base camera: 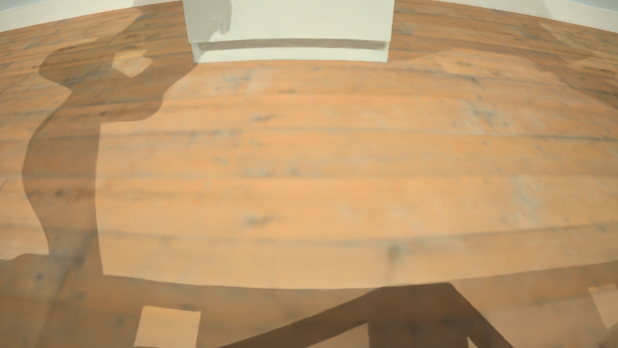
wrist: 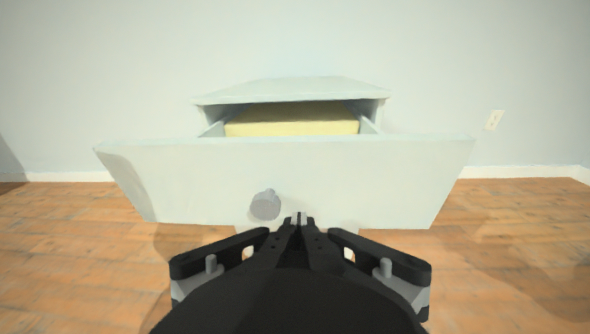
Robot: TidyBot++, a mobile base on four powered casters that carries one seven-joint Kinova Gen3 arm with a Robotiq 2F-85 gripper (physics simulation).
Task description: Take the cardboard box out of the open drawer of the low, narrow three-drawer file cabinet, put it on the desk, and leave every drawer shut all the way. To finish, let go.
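The low white file cabinet (base camera: 290, 20) (wrist: 300, 89) stands against the wall. Its top drawer (wrist: 340, 175) is pulled out, its front facing me, with a round grey knob (wrist: 265, 206) low and left of the middle. A pale yellow block (wrist: 295, 129), which looks like the cardboard box, lies in the drawer toward the back, partly under the cabinet top; the drawer front hides its lower part. My gripper (wrist: 299, 221) is shut and empty. Its tips are in front of the drawer front, near its lower edge and right of the knob; contact cannot be told. The desk does not show in either view.
The wooden floor (base camera: 310, 150) (wrist: 60, 230) lies around the cabinet. The pale wall (wrist: 100, 75) is behind it, with a white outlet (wrist: 494, 120) to the right. Shadows of the arm fall on the floor at the left in the base view.
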